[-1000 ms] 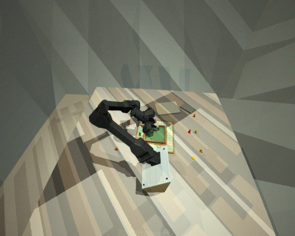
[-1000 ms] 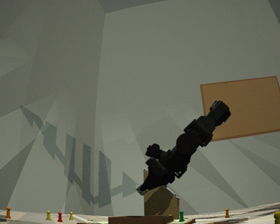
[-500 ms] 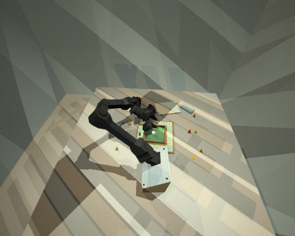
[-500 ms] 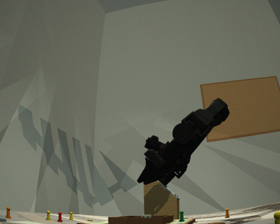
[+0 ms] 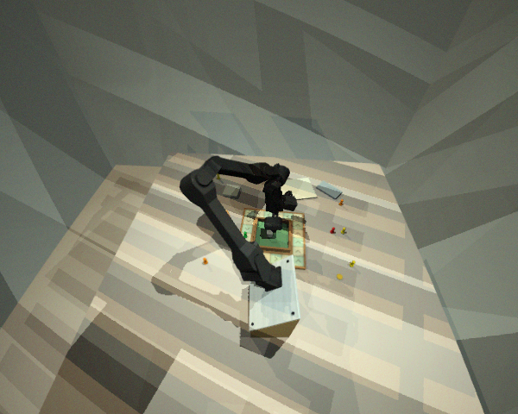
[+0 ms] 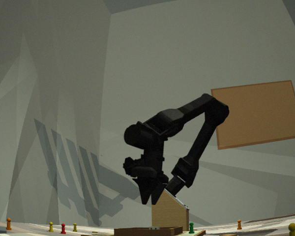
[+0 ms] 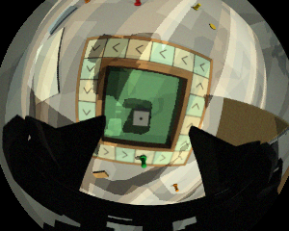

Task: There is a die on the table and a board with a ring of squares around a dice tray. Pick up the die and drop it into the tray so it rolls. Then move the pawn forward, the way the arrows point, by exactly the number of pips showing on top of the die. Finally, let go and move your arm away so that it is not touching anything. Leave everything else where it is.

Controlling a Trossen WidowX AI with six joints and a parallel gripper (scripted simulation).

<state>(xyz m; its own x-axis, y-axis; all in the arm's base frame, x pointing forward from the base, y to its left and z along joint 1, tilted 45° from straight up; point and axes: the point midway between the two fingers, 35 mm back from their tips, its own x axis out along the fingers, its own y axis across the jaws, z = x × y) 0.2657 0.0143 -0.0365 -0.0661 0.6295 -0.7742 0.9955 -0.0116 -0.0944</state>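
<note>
My gripper tip is 120 mm to the right of the green pawn and 80 mm above it. Round my gripper tip: yellow disc: 260 mm to the right, 180 mm behind, 100 mm below; then white die: 80 mm below, 20 mm to the left, 10 mm ahead; then green dice tray: 100 mm below, 10 mm ahead.
</note>
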